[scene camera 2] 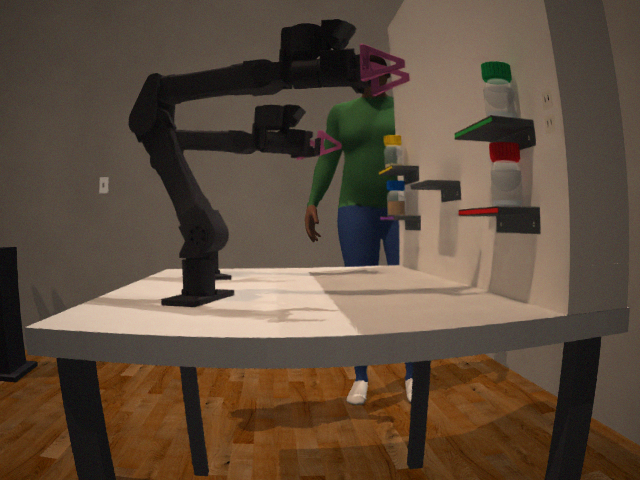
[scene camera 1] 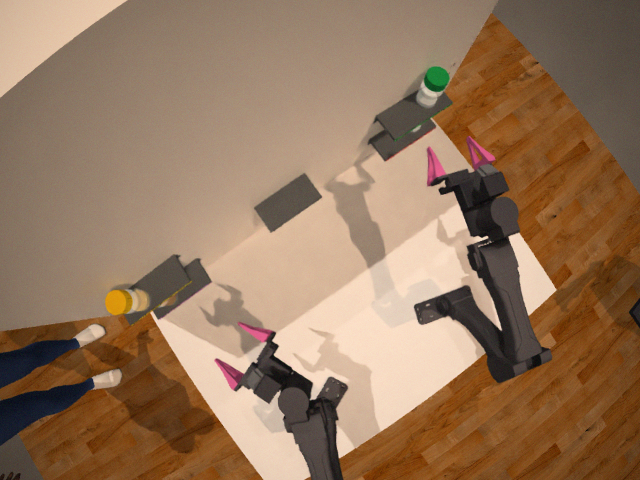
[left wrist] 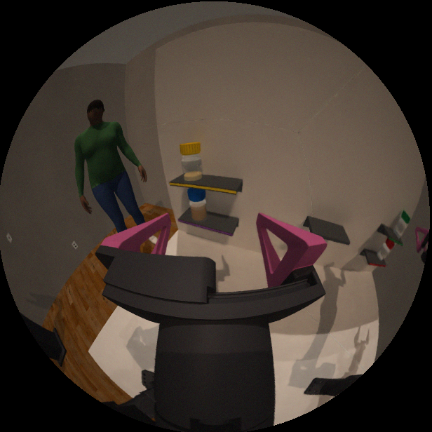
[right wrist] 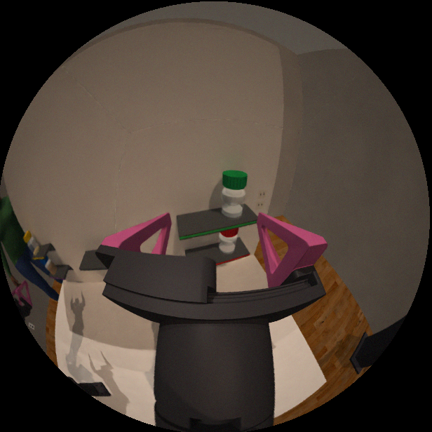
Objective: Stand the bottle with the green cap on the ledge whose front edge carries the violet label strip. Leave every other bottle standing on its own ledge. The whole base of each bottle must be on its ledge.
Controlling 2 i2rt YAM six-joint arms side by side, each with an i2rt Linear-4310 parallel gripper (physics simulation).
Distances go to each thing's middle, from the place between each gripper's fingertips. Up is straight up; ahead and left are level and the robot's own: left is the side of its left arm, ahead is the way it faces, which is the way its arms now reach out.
Now: left hand 210 mm short of the yellow-strip ledge (scene camera 1: 166, 279), 100 mm to the right of it and 50 mm above it. Round my left hand: yellow-capped bottle (scene camera 1: 127, 301) (210 mm ahead, 130 mm to the left, 10 mm above); violet-strip ledge (scene camera 1: 199, 277) (210 mm ahead, 100 mm to the left, 190 mm below); bare ledge (scene camera 1: 298, 195) (180 mm ahead, 300 mm to the right, 120 mm below).
Now: the green-capped bottle (scene camera 2: 499, 98) 130 mm ahead of my right hand, 100 mm to the right of it and 50 mm below it. The rest, counted from my right hand: red-strip ledge (scene camera 1: 386, 147) (250 mm below, 130 mm ahead, 60 mm to the right); then green-strip ledge (scene camera 1: 403, 116) (130 mm ahead, 110 mm below, 60 mm to the right); then bare ledge (340 mm to the left, 180 mm below, 160 mm ahead).
